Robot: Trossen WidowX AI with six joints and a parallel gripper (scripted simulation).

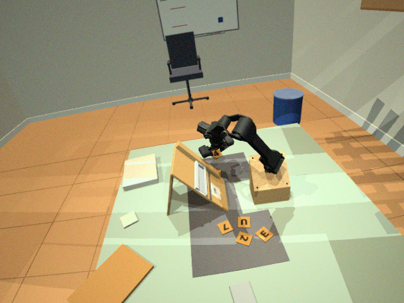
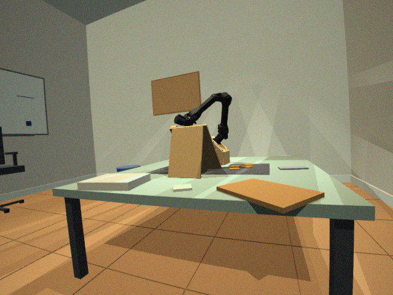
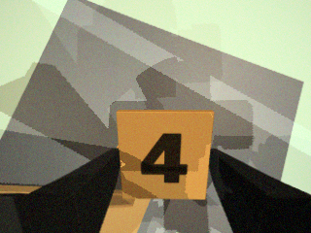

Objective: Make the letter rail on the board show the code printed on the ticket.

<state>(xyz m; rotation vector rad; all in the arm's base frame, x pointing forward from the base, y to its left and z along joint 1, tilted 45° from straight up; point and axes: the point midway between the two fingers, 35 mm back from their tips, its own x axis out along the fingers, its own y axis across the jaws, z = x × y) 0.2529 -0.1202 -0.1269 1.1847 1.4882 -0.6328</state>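
Now: the white ticket 3 cm ahead of my gripper tip, 21 cm to the left of it and 7 cm below it. Round my gripper tip: grey mat: 5 cm behind, 21 cm to the left, 15 cm below; then grey slab: 5 cm behind, 72 cm to the left, 14 cm below; then cream box: 49 cm ahead, 9 cm to the right, 13 cm below.
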